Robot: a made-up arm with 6 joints.
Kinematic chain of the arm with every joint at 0, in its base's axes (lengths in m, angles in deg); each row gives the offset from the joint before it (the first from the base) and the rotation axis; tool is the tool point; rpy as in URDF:
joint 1: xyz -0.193 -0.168 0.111 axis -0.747 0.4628 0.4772
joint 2: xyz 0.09 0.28 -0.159 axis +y
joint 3: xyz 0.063 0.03 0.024 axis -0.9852 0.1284 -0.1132
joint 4: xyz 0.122 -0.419 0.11 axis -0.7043 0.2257 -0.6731
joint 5: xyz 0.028 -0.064 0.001 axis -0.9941 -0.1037 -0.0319
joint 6: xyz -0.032 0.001 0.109 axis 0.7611 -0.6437 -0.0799
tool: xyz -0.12 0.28 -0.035 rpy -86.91 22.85 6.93
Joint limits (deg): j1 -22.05..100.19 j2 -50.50..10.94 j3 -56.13..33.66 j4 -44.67..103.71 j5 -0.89..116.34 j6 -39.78..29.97
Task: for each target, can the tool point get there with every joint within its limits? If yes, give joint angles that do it. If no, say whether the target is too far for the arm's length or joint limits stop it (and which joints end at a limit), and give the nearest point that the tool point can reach.
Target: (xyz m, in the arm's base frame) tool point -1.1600 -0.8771 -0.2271
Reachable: no: joint limits stop it (at a limit: joint 1, joint 2, joint 3, joint 6) | nearest point -0.3703 -0.6851 -0.2661 | short by 0.814 m
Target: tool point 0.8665 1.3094 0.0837
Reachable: no: too far | nearest point 0.3443 0.1556 -0.1142 | short by 1.282 m
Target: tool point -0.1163 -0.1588 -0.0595
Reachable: yes | joints 28.61 -27.55 6.70 -19.11 48.43 -13.78
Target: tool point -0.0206 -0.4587 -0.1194
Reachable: yes | joints 42.81 -41.12 -16.08 52.04 96.20 -31.33
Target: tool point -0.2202 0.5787 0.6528
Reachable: no: joint limits stop it (at a limit: joint 3, joint 4, joint 5, joint 6) | nearest point -0.1636 0.1343 0.3226 | short by 0.557 m
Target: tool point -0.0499 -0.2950 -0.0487
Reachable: yes | joints 6.62 -35.89 10.06 68.50 59.57 -10.50
